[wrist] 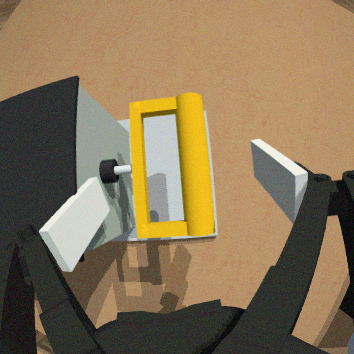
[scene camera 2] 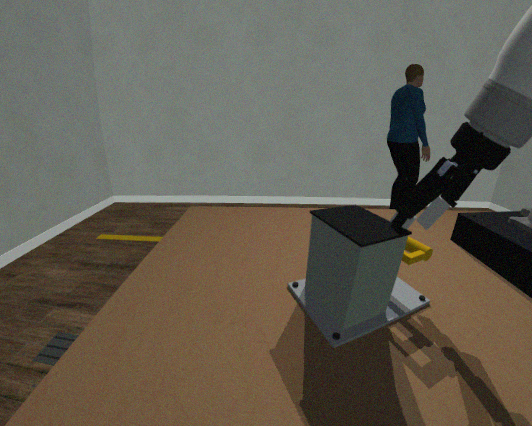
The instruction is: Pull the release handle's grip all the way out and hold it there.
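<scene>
The release handle's yellow grip (scene camera 2: 421, 248) (wrist: 196, 165) is a round bar on a rectangular yellow frame. A short white rod (wrist: 122, 170) joins it to a black collar (wrist: 108, 171) on the side of a grey-green housing (scene camera 2: 332, 270) (wrist: 100, 130) with a black top. My gripper (scene camera 2: 418, 220) (wrist: 177, 175) is open and empty, above the handle. In the wrist view the left finger pad overlaps the housing's side and the right pad stands out to the right of the grip. In the scene view the housing hides part of the handle.
The housing stands on a light metal base plate (scene camera 2: 413, 295) (wrist: 162, 135) with dark bolts, on a brown table (scene camera 2: 200, 310). A black block (scene camera 2: 492, 247) is at the right. A person (scene camera 2: 407, 115) in a blue top is beyond the table's far edge.
</scene>
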